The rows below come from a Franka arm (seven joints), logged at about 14 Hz.
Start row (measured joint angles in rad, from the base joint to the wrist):
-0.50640, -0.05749, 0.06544, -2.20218, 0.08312, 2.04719, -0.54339
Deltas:
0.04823, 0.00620, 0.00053, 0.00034, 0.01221, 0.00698, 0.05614
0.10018, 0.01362, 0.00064, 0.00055, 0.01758, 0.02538, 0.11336
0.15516, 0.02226, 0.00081, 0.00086, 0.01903, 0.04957, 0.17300
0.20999, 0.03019, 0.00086, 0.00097, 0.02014, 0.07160, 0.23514
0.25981, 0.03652, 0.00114, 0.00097, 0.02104, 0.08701, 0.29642
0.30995, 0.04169, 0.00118, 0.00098, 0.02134, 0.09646, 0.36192
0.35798, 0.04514, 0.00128, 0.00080, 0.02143, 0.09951, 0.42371
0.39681, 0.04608, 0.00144, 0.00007, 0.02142, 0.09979, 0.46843
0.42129, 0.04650, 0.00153, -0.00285, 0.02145, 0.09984, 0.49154
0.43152, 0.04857, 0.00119, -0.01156, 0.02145, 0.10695, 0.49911
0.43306, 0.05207, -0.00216, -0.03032, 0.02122, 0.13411, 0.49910
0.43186, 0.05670, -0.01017, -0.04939, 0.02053, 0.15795, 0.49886
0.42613, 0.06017, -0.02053, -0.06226, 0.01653, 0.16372, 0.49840
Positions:
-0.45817, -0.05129, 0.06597, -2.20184, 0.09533, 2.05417, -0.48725
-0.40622, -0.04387, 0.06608, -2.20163, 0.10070, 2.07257, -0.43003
-0.35124, -0.03523, 0.06625, -2.20132, 0.10215, 2.09676, -0.37039
-0.29641, -0.02730, 0.06630, -2.20121, 0.10326, 2.11879, -0.30825
-0.24659, -0.02097, 0.06658, -2.20121, 0.10416, 2.13420, -0.24697
-0.19645, -0.01580, 0.06662, -2.20120, 0.10446, 2.14365, -0.18147
-0.14842, -0.01235, 0.06672, -2.20138, 0.10455, 2.14670, -0.11968
-0.10959, -0.01141, 0.06688, -2.20211, 0.10454, 2.14698, -0.07496
-0.08511, -0.01099, 0.06697, -2.20503, 0.10457, 2.14703, -0.05185
-0.07488, -0.00892, 0.06663, -2.21374, 0.10457, 2.15414, -0.04428
-0.07334, -0.00542, 0.06328, -2.23250, 0.10434, 2.18130, -0.04429
-0.07454, -0.00079, 0.05527, -2.25157, 0.10365, 2.20514, -0.04453
-0.08027, 0.00268, 0.04491, -2.26444, 0.09965, 2.21091, -0.04499

